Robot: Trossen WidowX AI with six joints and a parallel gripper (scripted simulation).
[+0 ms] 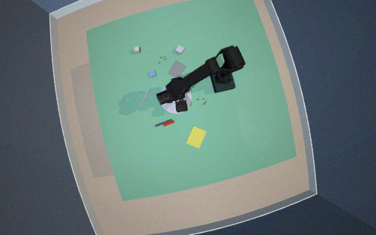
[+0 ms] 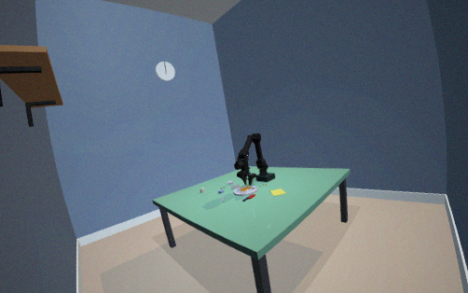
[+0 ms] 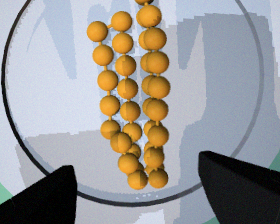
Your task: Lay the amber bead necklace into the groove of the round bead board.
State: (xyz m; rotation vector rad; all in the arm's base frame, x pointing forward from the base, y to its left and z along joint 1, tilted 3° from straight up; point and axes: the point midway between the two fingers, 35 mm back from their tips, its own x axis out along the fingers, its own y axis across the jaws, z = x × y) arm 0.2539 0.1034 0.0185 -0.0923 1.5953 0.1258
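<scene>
Now: gripper tip 3 cm short of the round grey bead board and 3 cm above it. The rest, counted from my gripper tip: grey rod 23 cm ahead, 1 cm to the right, 4 cm below; then red-handled tool 10 cm ahead, 16 cm to the left, 4 cm below; then grey plate 1 cm ahead, 19 cm to the right, 4 cm below.
</scene>
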